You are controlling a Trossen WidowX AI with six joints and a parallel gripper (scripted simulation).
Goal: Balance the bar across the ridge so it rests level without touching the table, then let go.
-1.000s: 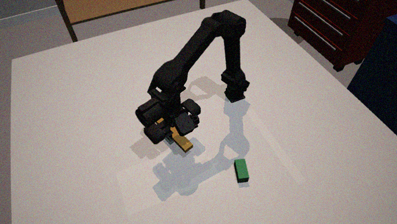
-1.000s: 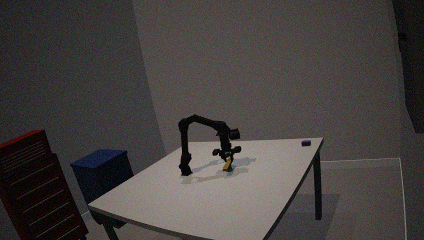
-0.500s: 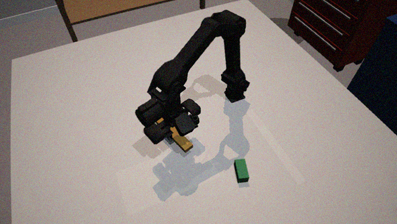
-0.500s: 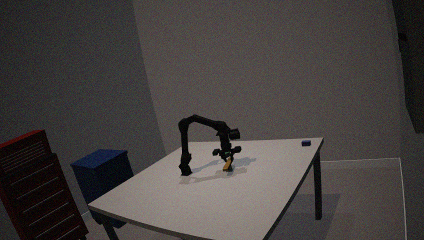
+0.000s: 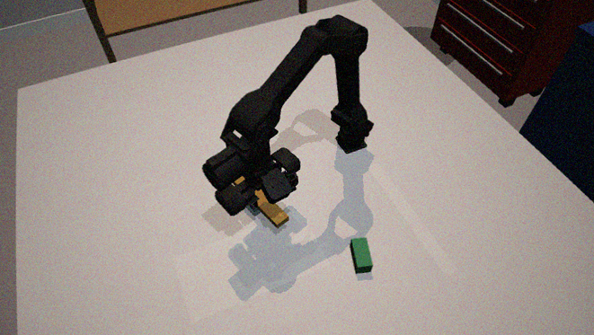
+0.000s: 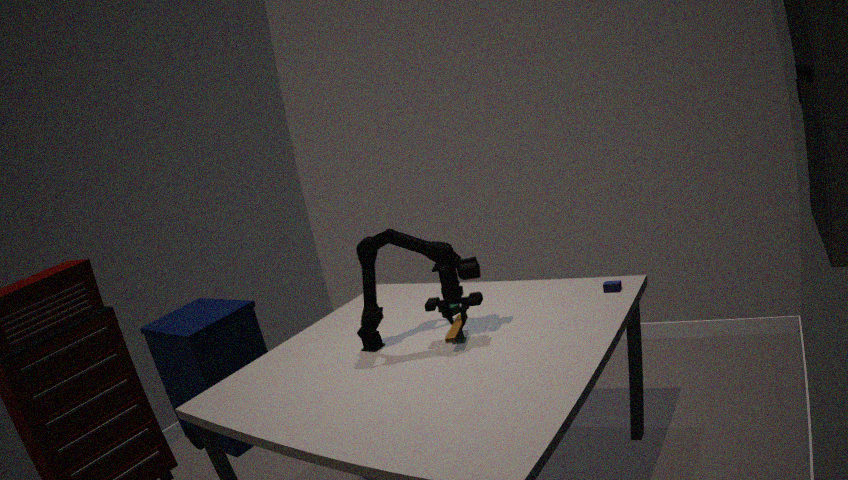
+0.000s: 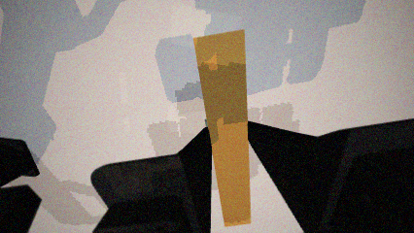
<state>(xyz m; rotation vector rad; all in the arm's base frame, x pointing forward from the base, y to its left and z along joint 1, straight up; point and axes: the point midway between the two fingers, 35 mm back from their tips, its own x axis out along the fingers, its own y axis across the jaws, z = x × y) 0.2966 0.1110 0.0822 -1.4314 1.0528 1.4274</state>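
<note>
The bar lies 3 cm to the right of my gripper tip and 1 cm ahead of it. From my gripper tip the other things lie so: blue block: 44 cm ahead, 39 cm to the left, 3 cm below; green block: 20 cm to the left, 15 cm behind, 3 cm below.
</note>
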